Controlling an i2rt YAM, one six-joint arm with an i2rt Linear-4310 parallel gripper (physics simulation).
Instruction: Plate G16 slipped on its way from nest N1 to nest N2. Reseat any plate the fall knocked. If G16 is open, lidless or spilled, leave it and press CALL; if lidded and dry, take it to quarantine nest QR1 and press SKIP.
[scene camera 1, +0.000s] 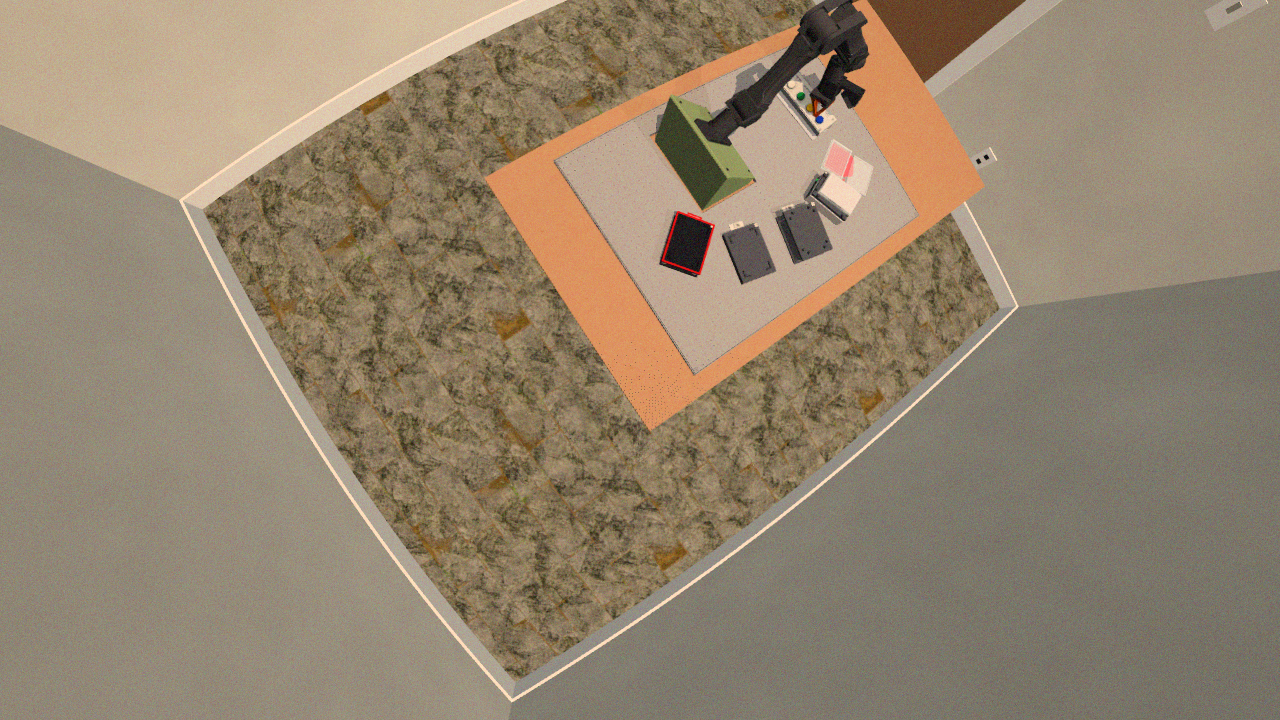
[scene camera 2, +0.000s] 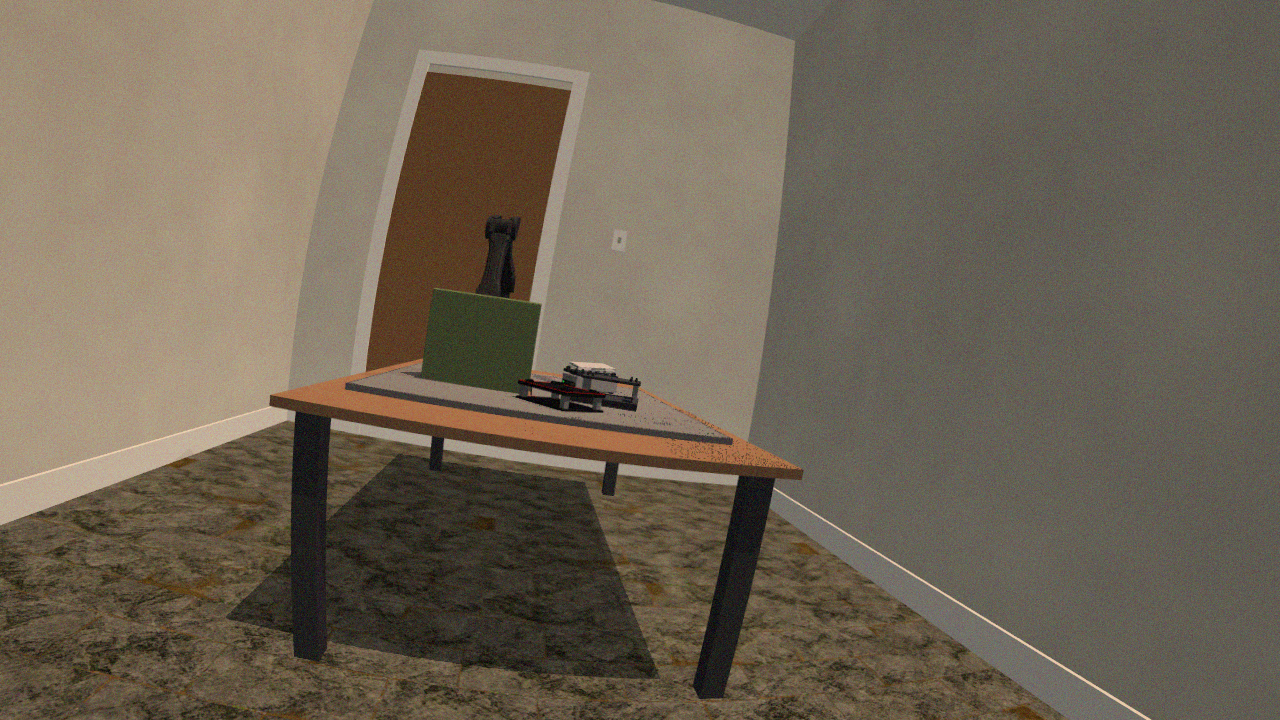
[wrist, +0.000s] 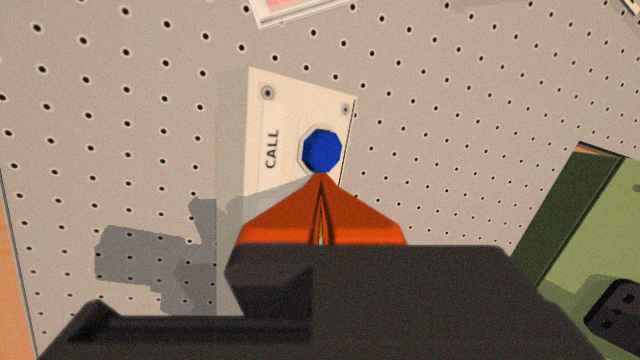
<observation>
My gripper (wrist: 320, 180) is shut and touches a blue CALL button (wrist: 322, 149) and a white button box (scene camera 1: 795, 95). I also see a pink well plate (scene camera 1: 837, 156).
</observation>
